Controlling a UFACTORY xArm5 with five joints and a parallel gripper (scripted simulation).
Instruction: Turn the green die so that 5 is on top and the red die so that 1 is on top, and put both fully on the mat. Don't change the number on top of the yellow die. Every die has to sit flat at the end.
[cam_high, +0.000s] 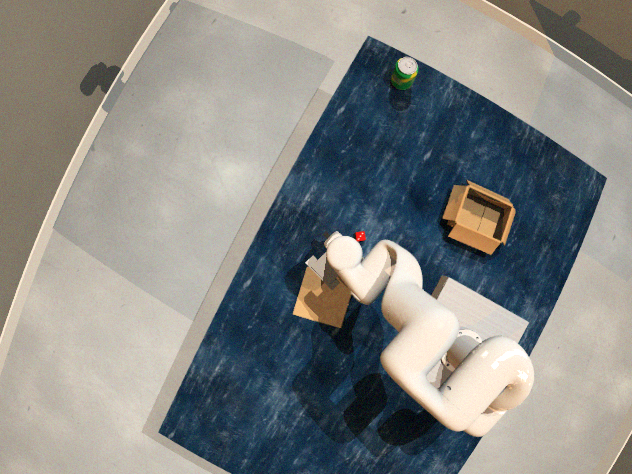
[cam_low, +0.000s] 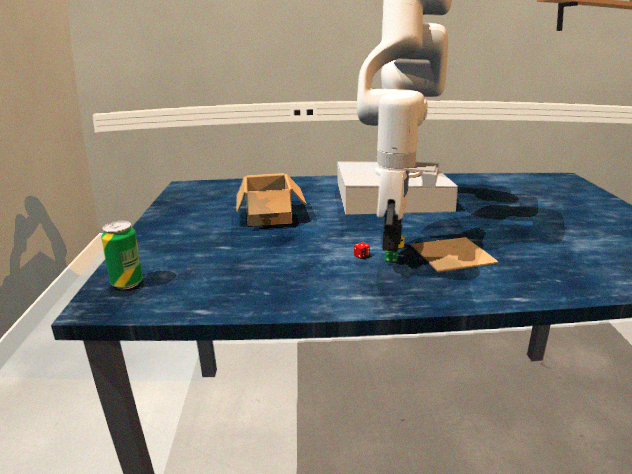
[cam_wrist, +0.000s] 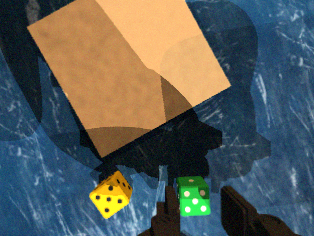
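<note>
Right now the green die is 4 cm below my hand. Round my hand: red die: 3 cm behind, 5 cm to the right, 4 cm below; then mat: 1 cm ahead, 14 cm to the left, 5 cm below; then yellow die: 6 cm behind, 3 cm to the left, 4 cm below.
</note>
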